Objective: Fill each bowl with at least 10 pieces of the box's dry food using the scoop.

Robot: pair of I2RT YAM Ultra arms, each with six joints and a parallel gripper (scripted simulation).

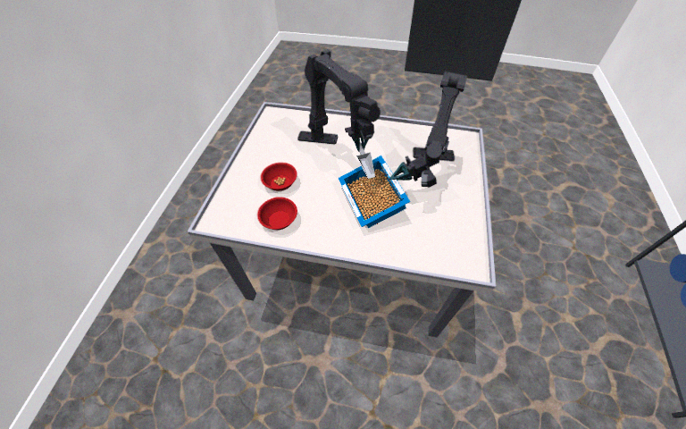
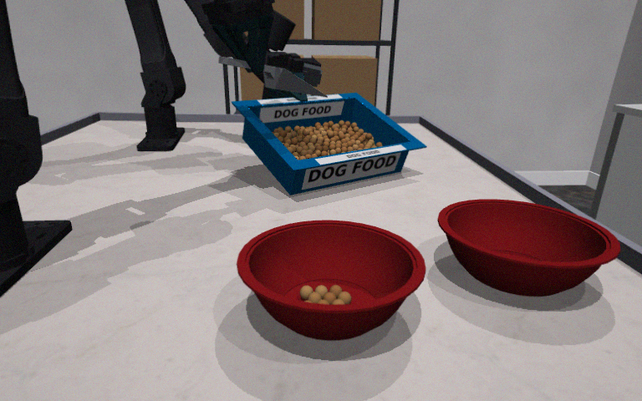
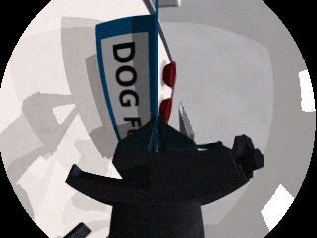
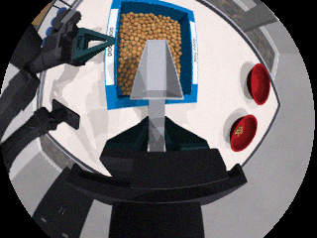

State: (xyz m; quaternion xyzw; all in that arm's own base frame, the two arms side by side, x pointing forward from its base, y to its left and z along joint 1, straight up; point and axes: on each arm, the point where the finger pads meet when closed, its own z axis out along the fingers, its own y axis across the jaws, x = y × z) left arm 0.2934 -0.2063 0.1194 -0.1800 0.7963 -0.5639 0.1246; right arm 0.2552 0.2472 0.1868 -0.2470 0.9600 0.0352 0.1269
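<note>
The blue dog food box is 12 cm below my right hand, 12 cm ahead of it and 8 cm to the left of it. The rest, counted from my right hand: grey scoop (3 cm ahead, 2 cm to the left, 2 cm below).
</note>
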